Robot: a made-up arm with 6 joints.
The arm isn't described. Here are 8 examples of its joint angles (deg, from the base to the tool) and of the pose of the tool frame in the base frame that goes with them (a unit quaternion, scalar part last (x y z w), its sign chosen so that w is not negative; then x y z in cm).
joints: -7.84 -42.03 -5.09 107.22 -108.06 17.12
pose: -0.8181 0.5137 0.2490 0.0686 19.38 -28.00 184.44
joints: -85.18 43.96 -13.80 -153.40 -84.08 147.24
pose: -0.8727 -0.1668 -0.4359 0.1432 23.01 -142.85 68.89
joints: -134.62 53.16 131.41 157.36 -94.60 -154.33
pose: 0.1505 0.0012 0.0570 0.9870 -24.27 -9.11 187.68
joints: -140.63 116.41 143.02 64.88 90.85 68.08
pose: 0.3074 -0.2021 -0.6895 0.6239 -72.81 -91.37 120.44
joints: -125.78 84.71 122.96 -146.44 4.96 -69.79
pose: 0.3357 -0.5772 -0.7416 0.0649 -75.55 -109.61 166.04
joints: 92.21 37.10 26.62 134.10 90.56 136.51
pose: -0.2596 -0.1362 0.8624 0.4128 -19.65 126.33 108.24
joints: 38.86 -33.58 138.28 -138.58 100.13 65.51
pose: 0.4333 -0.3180 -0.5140 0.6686 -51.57 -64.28 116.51
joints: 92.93 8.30 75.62 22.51 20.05 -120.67
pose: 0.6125 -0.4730 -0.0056 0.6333 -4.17 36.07 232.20
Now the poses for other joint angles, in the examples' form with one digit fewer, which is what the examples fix.
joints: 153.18 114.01 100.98 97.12 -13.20 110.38
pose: -0.026 0.060 0.623 0.780 -149.5 81.7 56.3
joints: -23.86 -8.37 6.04 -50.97 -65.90 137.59
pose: 0.586 0.667 -0.379 0.261 98.0 -20.9 160.6
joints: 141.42 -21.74 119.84 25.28 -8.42 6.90
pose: 0.128 -0.446 -0.648 0.604 78.0 -58.2 166.8
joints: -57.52 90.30 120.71 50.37 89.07 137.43
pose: 0.081 -0.507 -0.136 0.847 81.1 -87.0 149.4
